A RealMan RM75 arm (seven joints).
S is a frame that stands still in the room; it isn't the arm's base.
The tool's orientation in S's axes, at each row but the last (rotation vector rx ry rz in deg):
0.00 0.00 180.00
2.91 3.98 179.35
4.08 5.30 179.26
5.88 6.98 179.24
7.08 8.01 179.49
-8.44 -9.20 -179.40
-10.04 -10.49 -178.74
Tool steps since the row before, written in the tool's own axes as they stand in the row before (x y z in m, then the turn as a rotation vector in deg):
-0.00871 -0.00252 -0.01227 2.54 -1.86 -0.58
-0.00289 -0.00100 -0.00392 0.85 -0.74 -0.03
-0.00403 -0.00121 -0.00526 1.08 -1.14 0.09
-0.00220 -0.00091 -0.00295 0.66 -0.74 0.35
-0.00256 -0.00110 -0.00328 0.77 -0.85 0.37
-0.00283 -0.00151 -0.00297 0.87 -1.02 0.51
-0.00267 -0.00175 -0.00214 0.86 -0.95 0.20
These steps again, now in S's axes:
0.00871 0.00252 -0.01227 -2.54 1.86 -0.58
0.00277 0.00079 -0.00405 -0.84 0.75 -0.04
0.00380 0.00085 -0.00550 -1.06 1.16 0.07
0.00201 0.00065 -0.00315 -0.63 0.77 0.33
0.00229 0.00079 -0.00356 -0.74 0.88 0.35
0.00253 0.00119 -0.00336 -0.83 1.07 0.48
0.00238 0.00150 -0.00261 -0.85 0.96 0.18

